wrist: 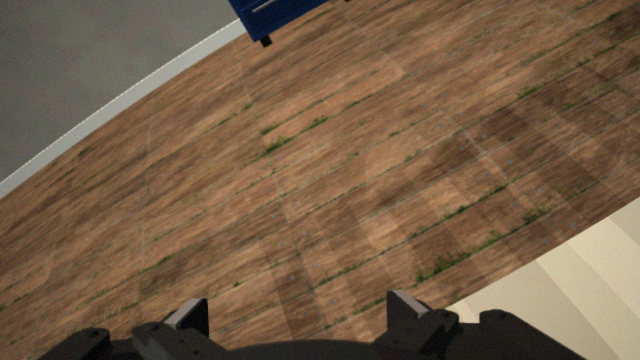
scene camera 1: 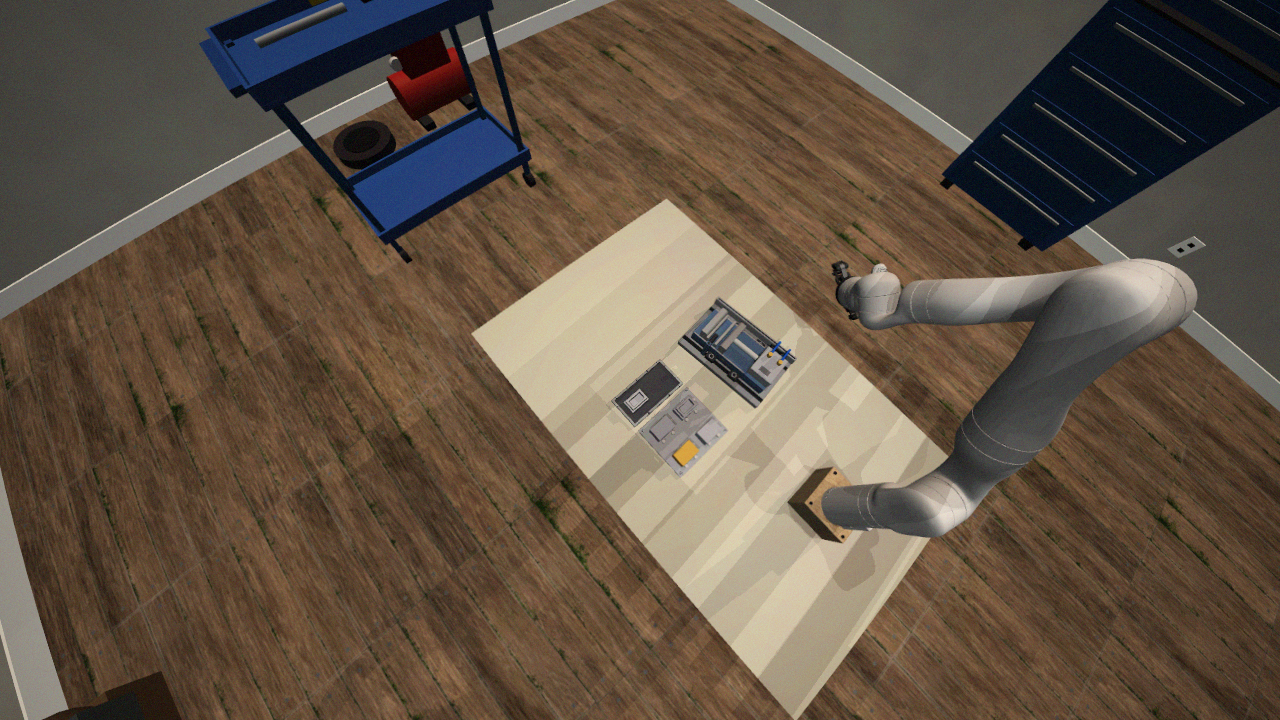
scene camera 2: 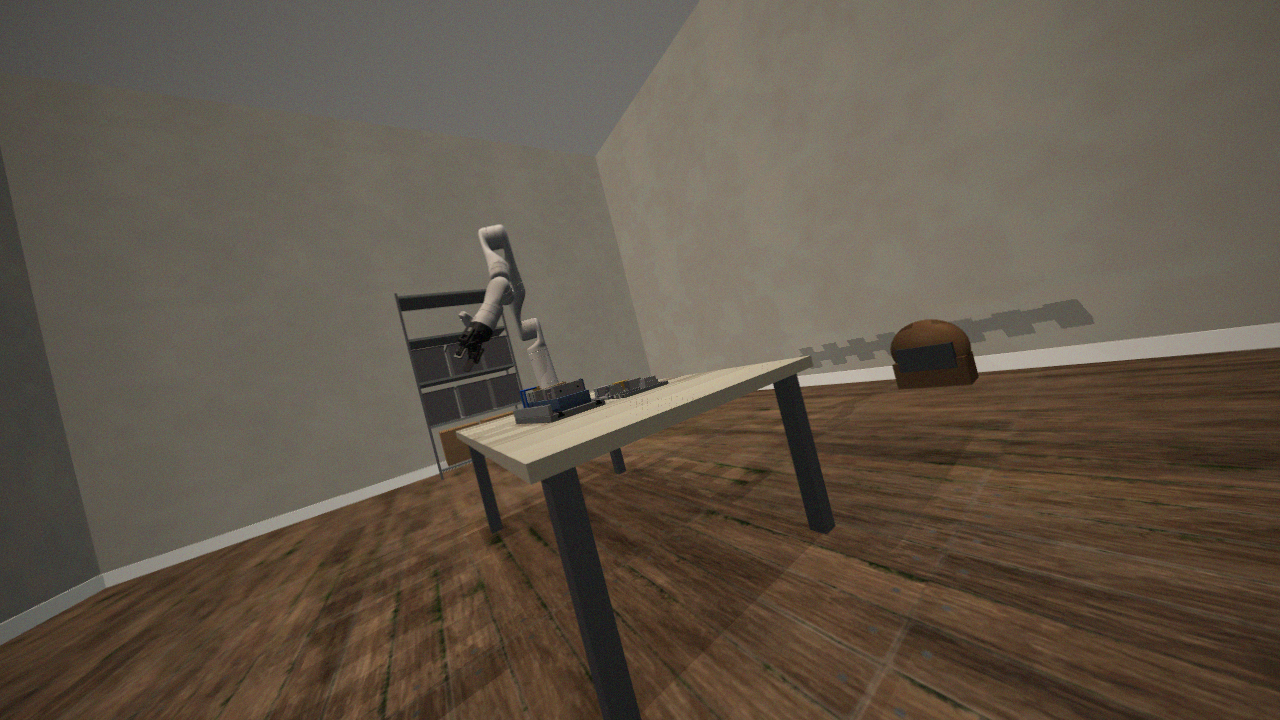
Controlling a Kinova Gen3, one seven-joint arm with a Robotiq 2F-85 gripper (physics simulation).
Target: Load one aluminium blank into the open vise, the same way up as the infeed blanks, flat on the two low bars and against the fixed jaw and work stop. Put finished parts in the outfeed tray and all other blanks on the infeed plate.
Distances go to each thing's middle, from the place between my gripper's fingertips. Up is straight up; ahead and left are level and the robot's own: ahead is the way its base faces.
My hand is 52 cm to the right of the grey infeed plate (scene camera 1: pixel 684 431) and 23 cm above it. Round my hand: dark outfeed tray (scene camera 1: pixel 659 381): 52 cm to the left, 23 cm below, 15 cm ahead.
